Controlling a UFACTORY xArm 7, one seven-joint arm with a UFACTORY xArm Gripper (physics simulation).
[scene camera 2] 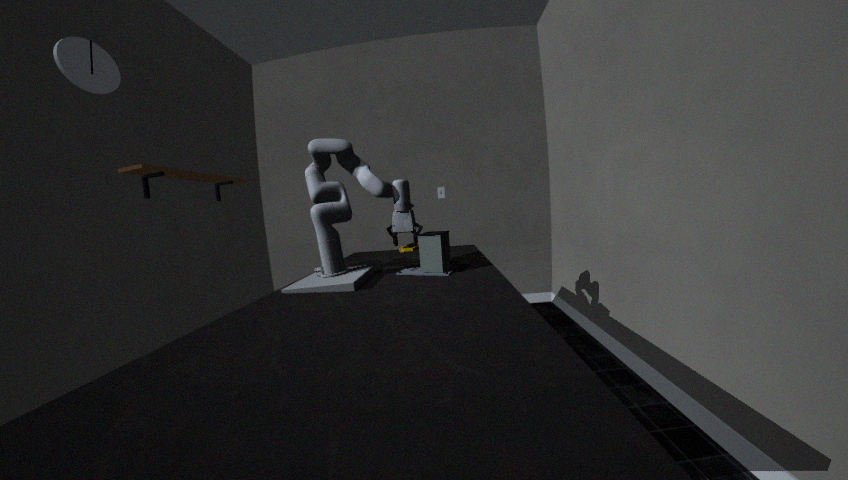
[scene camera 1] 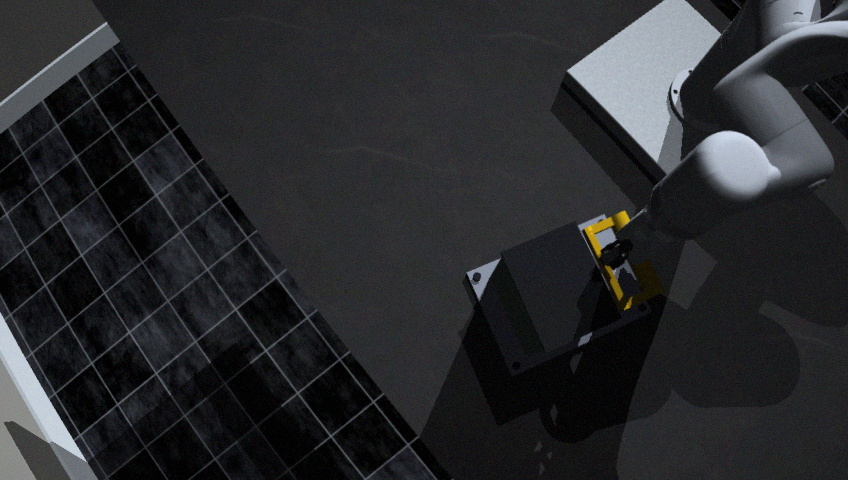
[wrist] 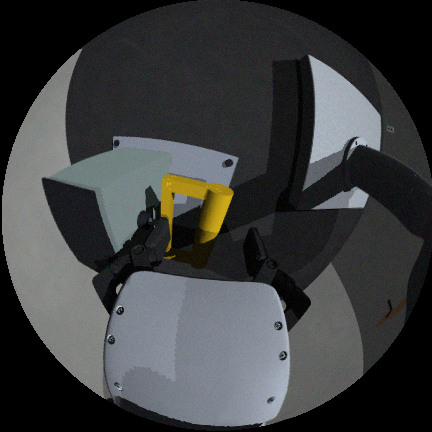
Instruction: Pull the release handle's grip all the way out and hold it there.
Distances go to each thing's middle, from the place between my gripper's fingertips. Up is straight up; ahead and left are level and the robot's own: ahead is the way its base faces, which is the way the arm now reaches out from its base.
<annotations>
Right now my hand is 120 mm above the bolted base plate [scene camera 1: 515, 359], 90 mm short of it and 30 mm to the left of it.
</annotations>
